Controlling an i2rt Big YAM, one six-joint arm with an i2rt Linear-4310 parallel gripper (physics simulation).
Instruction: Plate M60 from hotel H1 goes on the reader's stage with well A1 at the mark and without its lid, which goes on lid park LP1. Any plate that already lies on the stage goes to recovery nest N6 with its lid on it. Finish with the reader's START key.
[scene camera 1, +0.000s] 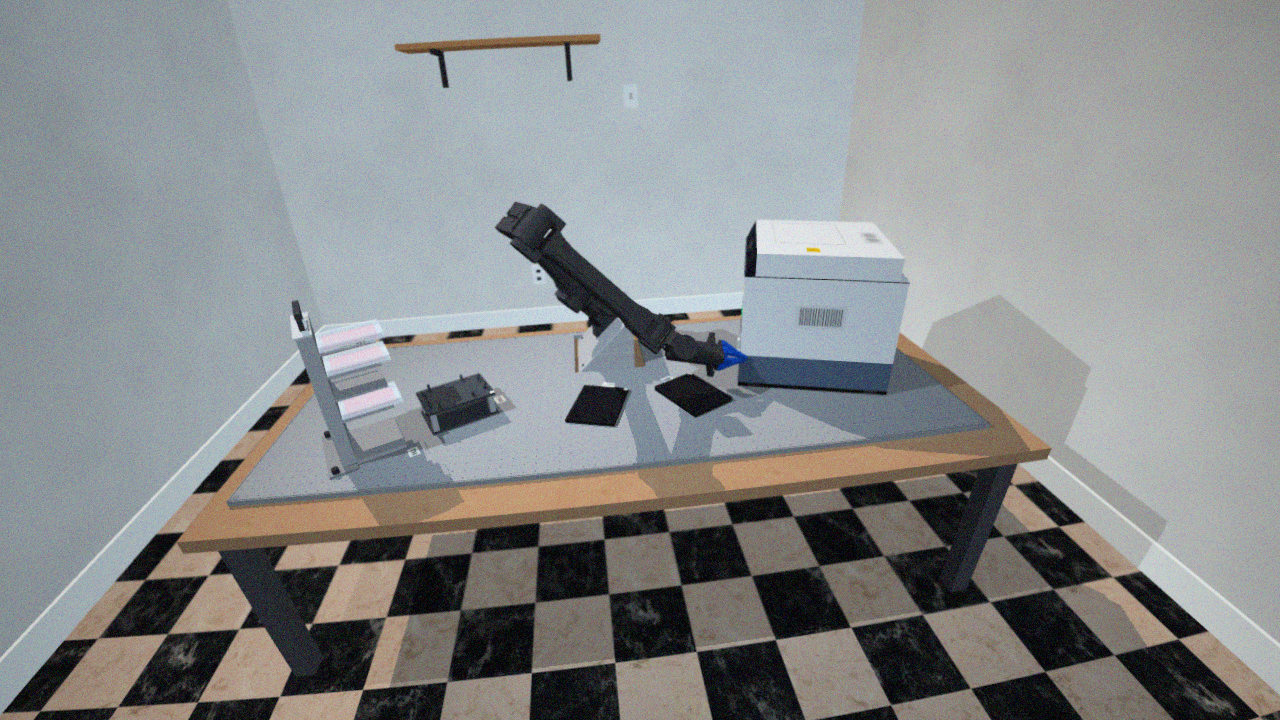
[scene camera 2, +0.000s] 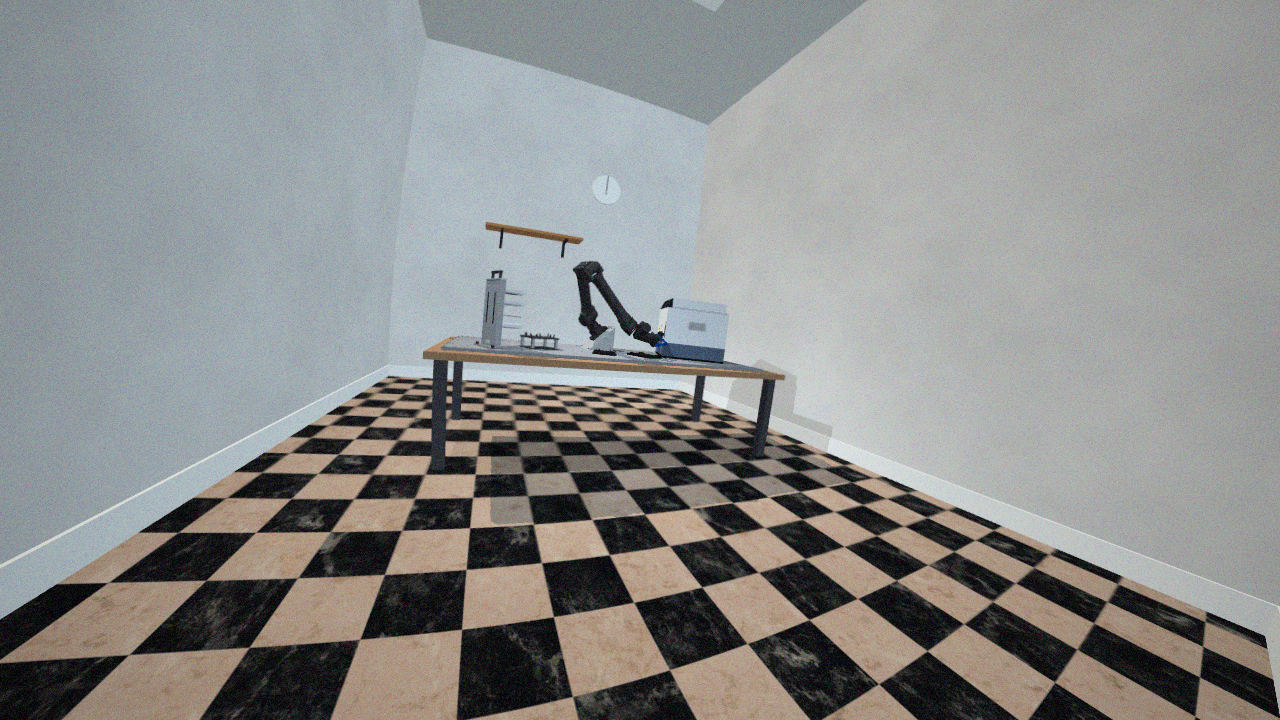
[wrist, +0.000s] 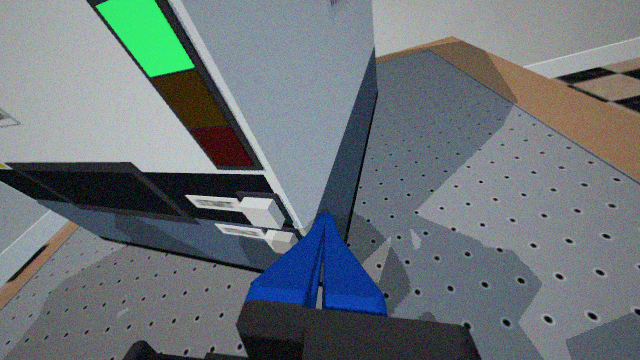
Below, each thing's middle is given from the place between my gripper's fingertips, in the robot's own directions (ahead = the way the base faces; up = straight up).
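Here is the START button (wrist: 263, 212), 4 cm above my hand, 3 cm behind it and 1 cm to the right of it. The stage door (wrist: 125, 191) is also 4 cm above my hand, but 18 cm behind it and 4 cm to the left of it. Going by their middles, of the things named here the START button is the nearest to my hand.
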